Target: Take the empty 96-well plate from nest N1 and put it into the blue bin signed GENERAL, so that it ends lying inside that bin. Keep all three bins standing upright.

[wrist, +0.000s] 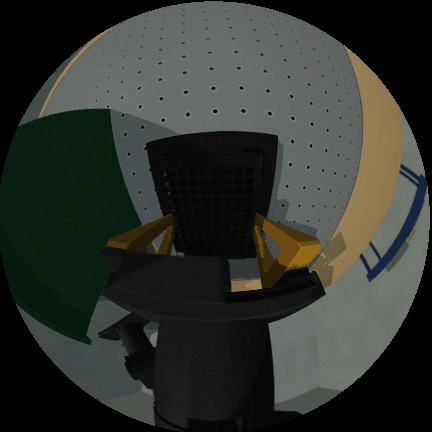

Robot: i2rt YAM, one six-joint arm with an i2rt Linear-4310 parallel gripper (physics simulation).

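Frame: origin at the arm's base, x left, y ahead, z down, level; centimetres.
Where they show: gripper, between the fingertips: (213, 217); arm's base, origin of its link: (127, 323).
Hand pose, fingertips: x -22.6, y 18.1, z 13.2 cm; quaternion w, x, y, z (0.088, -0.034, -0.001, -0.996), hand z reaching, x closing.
Observation:
Things, the pixels of their centre, and the offset from my fingertips. "*": a spot on its surface instead.
- dark 96-well plate, middle of its body: (212, 216) dy +0.2, dx +0.0, dz -0.1 cm
- black nest, middle of its body: (213, 210) dy +0.2, dx +0.0, dz +1.0 cm
- large dark green surface, a spot on its surface: (60, 200) * dy +8.2, dx +10.4, dz -7.0 cm
The dark 96-well plate (215, 192), with its grid of wells, lies flat in a black nest (215, 139) in the wrist view. The nest's rim shows around the plate's far end and sides. My gripper (213, 217) is shut on the plate: its two orange fingers stand wide, one at each long side, with their tips against the plate's edges. The plate's near end is partly hidden by the gripper body. No label on the nest can be read. The blue bin signed GENERAL does not show.
A large dark green surface (60, 200) stands close at the left of the nest. The nest is on a grey perforated board (225, 40) with a light wooden border (380, 125) at the right. Beyond that border, a blue frame (416, 212) shows at the far right.

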